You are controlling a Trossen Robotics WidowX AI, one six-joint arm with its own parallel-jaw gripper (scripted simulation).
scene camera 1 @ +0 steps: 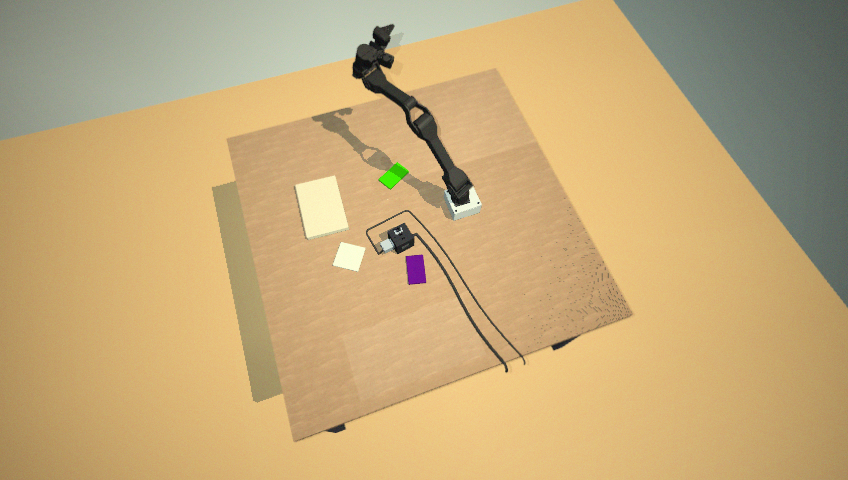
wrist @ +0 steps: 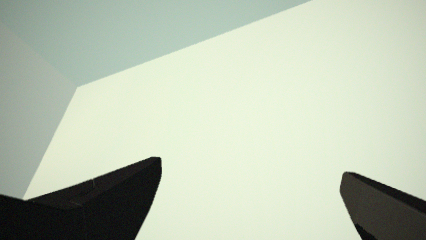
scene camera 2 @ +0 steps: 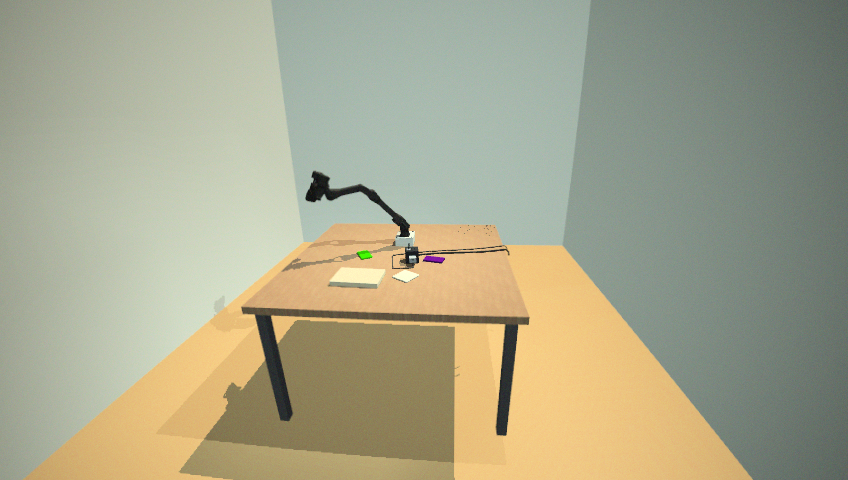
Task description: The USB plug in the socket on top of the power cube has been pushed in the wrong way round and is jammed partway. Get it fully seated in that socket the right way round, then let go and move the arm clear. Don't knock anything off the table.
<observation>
cream slab: scene camera 1; scene camera 2; not seen in the wrist view (out of frame)
same spot on cream slab: (scene camera 1: 323, 214) = (scene camera 2: 366, 275)
</observation>
